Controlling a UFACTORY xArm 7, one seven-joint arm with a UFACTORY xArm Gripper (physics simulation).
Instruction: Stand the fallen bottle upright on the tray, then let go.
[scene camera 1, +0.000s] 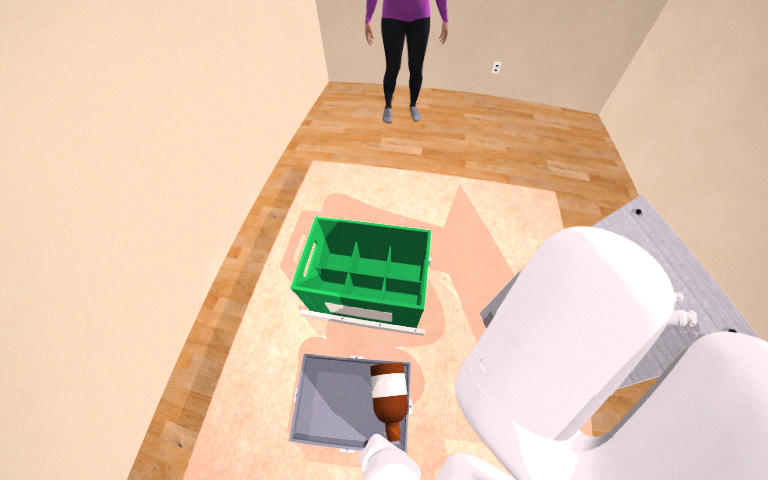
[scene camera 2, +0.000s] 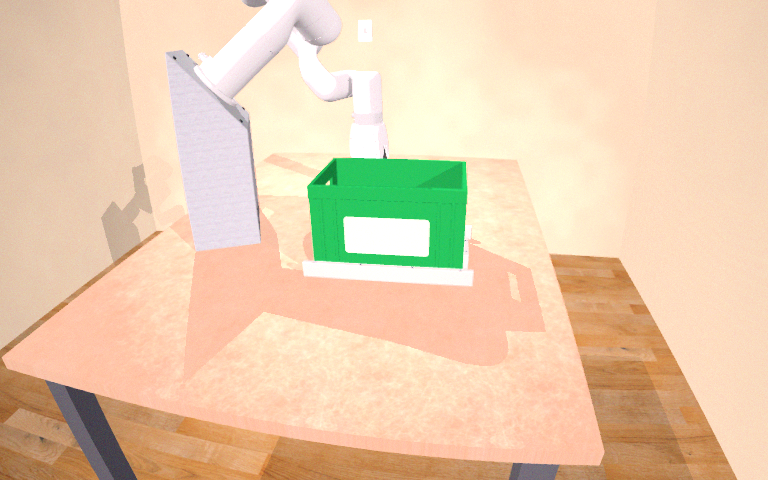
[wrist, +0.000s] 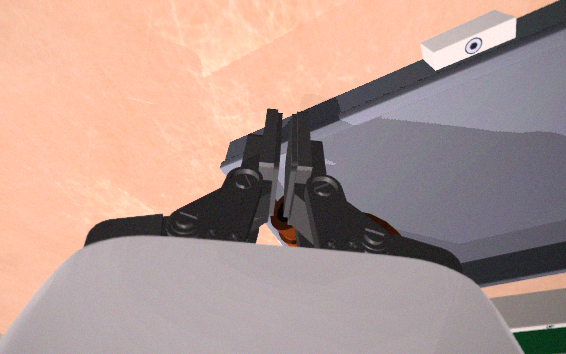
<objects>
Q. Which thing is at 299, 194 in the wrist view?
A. The gripper.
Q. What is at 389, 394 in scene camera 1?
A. A brown bottle.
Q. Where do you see a brown bottle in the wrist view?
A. At 286, 232
</objects>
